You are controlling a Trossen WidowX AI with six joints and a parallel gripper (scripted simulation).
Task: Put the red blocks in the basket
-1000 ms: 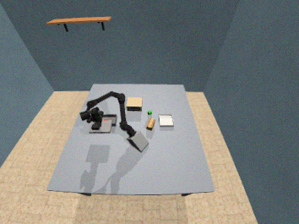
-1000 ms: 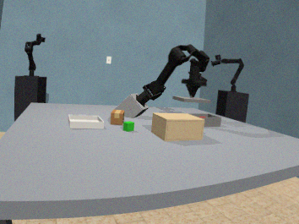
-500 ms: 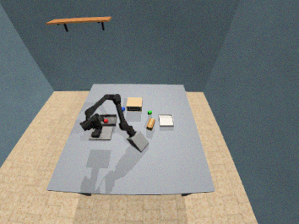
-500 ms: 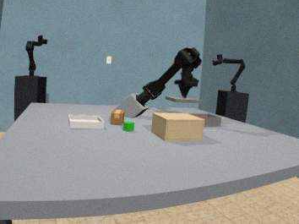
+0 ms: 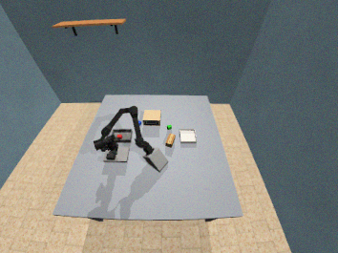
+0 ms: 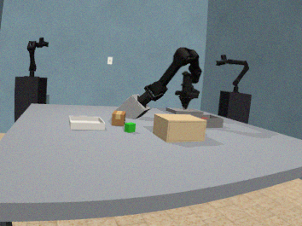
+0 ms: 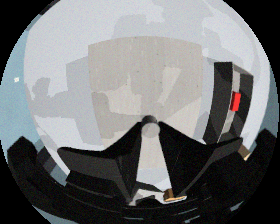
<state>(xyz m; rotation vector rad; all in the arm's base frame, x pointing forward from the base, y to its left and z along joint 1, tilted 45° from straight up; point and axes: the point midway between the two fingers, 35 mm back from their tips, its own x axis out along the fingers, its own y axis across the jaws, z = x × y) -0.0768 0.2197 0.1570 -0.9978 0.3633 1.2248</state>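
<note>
Now: hand 480 mm short of the drawer unit, 130 mm to the left of it and 60 mm above it. From my hand the other things lie so: blue block (380 mm ahead, 80 mm below, 30 mm to the right); then small brown box (380 mm to the right, 280 mm ahead, 60 mm below); then grey lid (40 mm below).
</note>
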